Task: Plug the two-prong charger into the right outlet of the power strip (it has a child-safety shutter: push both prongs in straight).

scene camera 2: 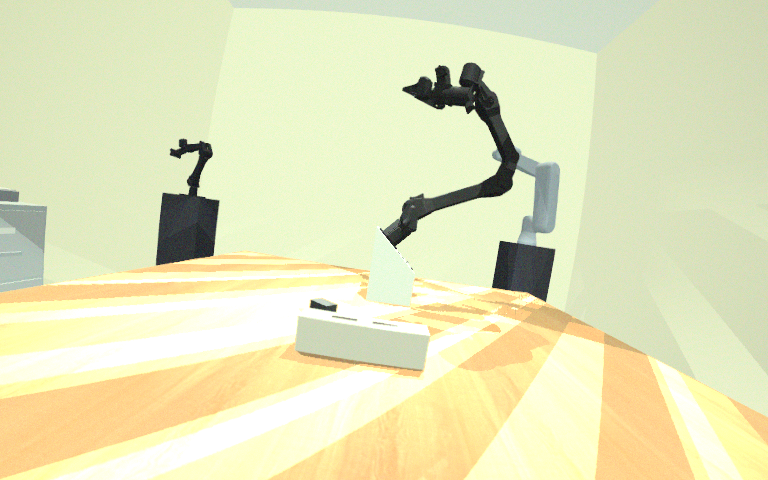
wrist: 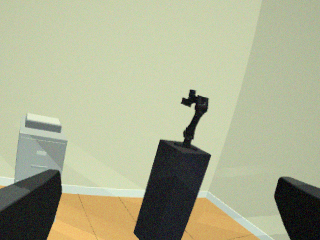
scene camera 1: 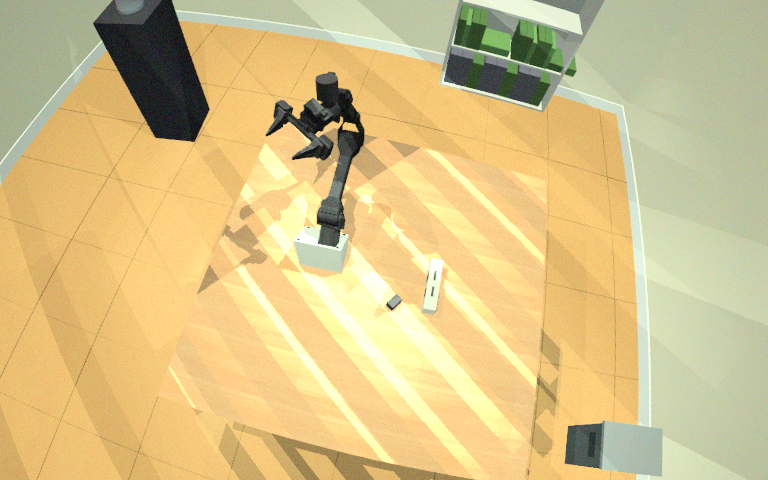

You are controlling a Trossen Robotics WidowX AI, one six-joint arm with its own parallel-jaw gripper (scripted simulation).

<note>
The gripper [scene camera 1: 278, 146] is open, with nothing in its grasp.
The gripper shows as well in scene camera 2 [scene camera 2: 408, 92] and in the wrist view [wrist: 173, 187].
</note>
